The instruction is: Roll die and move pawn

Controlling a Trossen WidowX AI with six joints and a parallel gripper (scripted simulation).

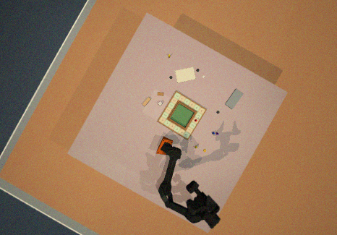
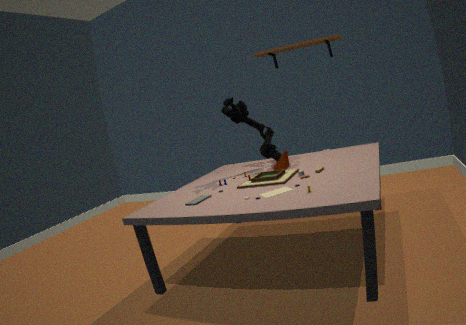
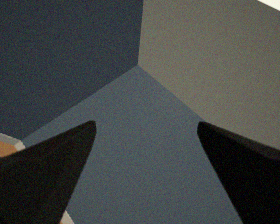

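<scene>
The grey die is 48 cm below my gripper tip, 41 cm to the left of it and 25 cm ahead of it. Also, from my gripper tip: green dice tray 48 cm below, 26 cm ahead, 22 cm to the left; cream card 55 cm ahead, 49 cm below, 36 cm to the left; grey flat block 59 cm ahead, 49 cm below, 7 cm to the right.
</scene>
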